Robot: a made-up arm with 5 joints. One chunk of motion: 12 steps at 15 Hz.
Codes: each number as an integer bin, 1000 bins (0 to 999) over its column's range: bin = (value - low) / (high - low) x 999, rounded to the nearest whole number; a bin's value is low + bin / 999 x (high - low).
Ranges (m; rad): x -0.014..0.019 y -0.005..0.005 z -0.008..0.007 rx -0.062..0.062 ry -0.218..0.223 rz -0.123..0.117
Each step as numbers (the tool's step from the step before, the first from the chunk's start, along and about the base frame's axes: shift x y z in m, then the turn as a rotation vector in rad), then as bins.
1 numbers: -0.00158 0.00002 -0.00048 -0.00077 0.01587 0.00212
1 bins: 376 501 501 493 530 521
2 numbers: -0.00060 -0.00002 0.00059 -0.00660 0.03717 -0.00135
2 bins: 406 498 572 446 578 506
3 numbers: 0.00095 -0.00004 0.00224 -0.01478 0.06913 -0.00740
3 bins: 453 496 682 380 650 481
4 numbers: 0.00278 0.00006 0.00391 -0.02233 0.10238 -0.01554
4 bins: 508 505 793 320 726 447
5 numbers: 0.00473 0.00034 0.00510 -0.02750 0.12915 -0.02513
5 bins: 567 533 872 278 786 407
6 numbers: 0.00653 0.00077 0.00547 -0.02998 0.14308 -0.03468
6 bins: 621 576 897 258 818 368
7 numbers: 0.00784 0.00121 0.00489 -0.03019 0.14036 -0.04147
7 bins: 661 620 858 256 812 339
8 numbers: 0.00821 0.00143 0.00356 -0.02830 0.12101 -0.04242
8 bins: 672 642 770 272 768 335
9 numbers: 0.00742 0.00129 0.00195 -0.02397 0.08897 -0.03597
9 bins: 648 628 663 306 695 362
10 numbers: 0.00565 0.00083 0.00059 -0.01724 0.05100 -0.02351
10 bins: 595 582 572 361 609 414
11 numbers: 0.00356 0.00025 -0.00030 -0.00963 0.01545 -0.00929
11 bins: 532 524 513 422 529 473
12 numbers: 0.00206 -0.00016 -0.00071 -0.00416 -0.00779 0.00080
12 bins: 486 484 486 466 476 515
